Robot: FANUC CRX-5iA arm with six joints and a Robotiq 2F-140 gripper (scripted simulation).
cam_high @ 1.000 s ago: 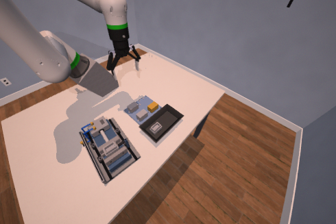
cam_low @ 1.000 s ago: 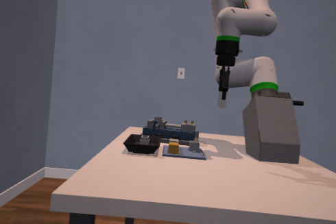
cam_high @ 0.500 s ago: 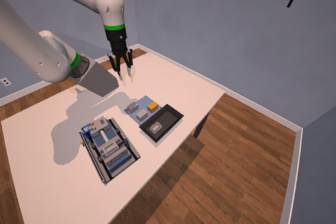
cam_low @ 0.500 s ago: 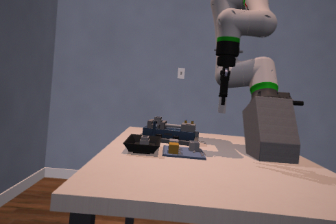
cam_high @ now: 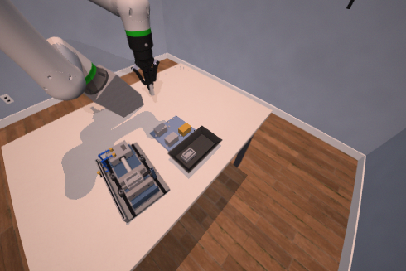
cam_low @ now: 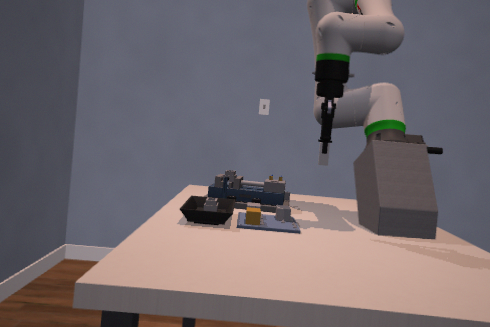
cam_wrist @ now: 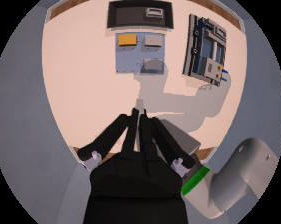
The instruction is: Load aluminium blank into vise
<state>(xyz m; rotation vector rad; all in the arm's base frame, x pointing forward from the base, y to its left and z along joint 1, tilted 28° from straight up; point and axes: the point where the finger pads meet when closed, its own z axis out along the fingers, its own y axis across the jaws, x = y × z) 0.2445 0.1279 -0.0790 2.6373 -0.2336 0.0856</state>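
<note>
The brass blank is 190 mm below my hand, 190 mm ahead of it and 30 mm to the left of it. Also, from my hand: vise (300 mm to the right, 190 mm ahead, 170 mm below).
</note>
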